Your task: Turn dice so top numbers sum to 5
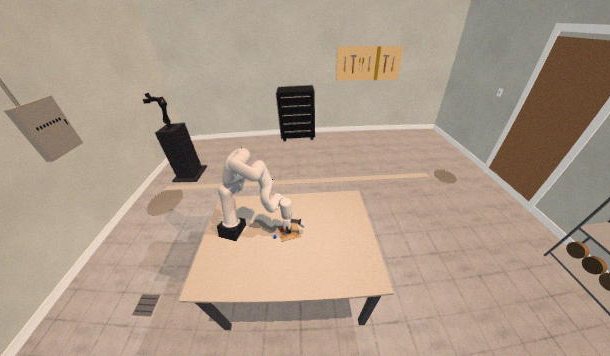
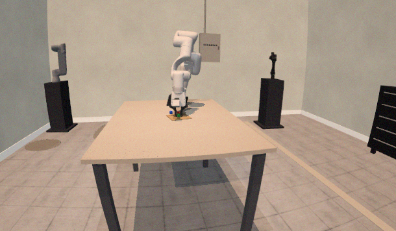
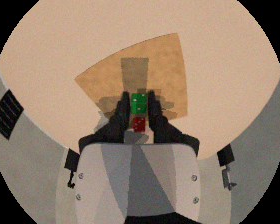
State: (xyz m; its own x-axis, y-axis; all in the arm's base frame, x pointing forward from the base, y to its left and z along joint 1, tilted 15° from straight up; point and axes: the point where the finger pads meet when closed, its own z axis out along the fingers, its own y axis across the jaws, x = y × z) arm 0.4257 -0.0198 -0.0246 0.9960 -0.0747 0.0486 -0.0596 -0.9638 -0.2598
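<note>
Right now the green die is 1 cm below my hand. The rest, counted from my hand: red die: 5 cm behind, 1 cm below; then blue die: 10 cm behind, 5 cm to the right, 2 cm below; then brown mat: 2 cm below.
</note>
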